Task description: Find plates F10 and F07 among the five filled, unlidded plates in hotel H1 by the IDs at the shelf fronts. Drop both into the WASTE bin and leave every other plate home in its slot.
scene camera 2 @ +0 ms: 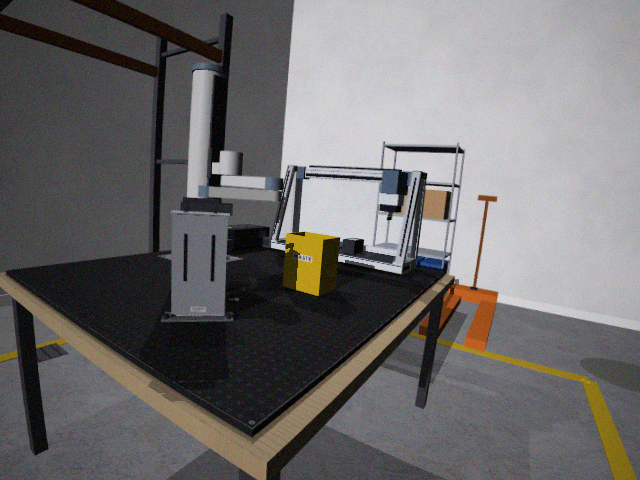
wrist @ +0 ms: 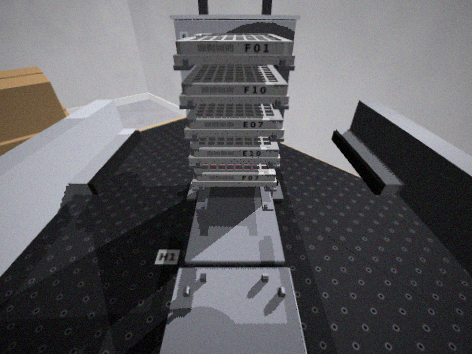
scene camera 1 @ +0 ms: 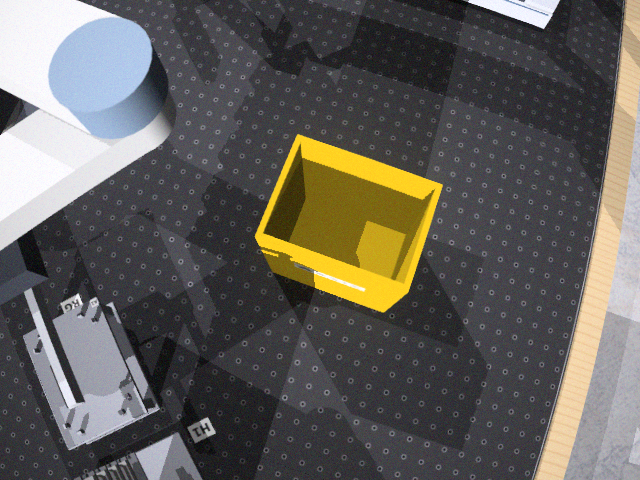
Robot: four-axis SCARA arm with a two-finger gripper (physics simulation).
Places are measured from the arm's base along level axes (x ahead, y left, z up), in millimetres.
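Pixels of known places: gripper, between the fingertips: (wrist: 236, 119) (scene camera 1: 23, 431).
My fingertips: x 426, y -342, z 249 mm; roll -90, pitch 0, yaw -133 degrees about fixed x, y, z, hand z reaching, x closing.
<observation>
For each thing: its middle in the pictures, then the offset to it from my fingertips.
- Hotel H1, middle of its body: (wrist: 235, 126) (scene camera 2: 200, 255) dx +124, dy -114, dz -76 mm
- F10, middle of its body: (wrist: 234, 77) dx +95, dy -86, dz -6 mm
- E07, middle of its body: (wrist: 234, 104) dx +95, dy -86, dz -34 mm
- E10, middle of its body: (wrist: 234, 128) dx +95, dy -86, dz -62 mm
- F07, middle of its body: (wrist: 234, 149) dx +95, dy -86, dz -90 mm
- yellow WASTE bin, middle of its body: (scene camera 1: 346, 234) (scene camera 2: 311, 262) dx +220, dy +316, dz -137 mm
- H1 tag, middle of its body: (scene camera 1: 201, 430) (wrist: 167, 256) dx +121, dy +23, dz -237 mm
Hotel H1 (scene camera 2: 199, 258) (wrist: 206, 27) stands ahead of my gripper. In the wrist view its five plates read, from the top, F01 (wrist: 257, 48), F10 (wrist: 255, 90), E07 (wrist: 253, 124), E10 (wrist: 251, 153) and F07 (wrist: 250, 178); F07 is lowest. My gripper (wrist: 236, 119) is open and empty, its fingers apart on either side of the stack's line, short of the plates. In scene camera 1 one finger shows above the RG stand; in scene camera 2 the hotel largely hides the gripper. The yellow WASTE bin (scene camera 1: 356, 160) (scene camera 2: 326, 263) stands open-topped; no plate shows in its visible interior.
The RG stand (scene camera 1: 93, 351) (wrist: 235, 340) with upright pegs lies in front of the hotel. The H1 tag (scene camera 1: 201, 429) (wrist: 167, 257) is beside the hotel's foot. A gantry frame (scene camera 2: 413, 222) stands behind the bin. Cardboard boxes (wrist: 30, 107) show at the wrist view's left.
</observation>
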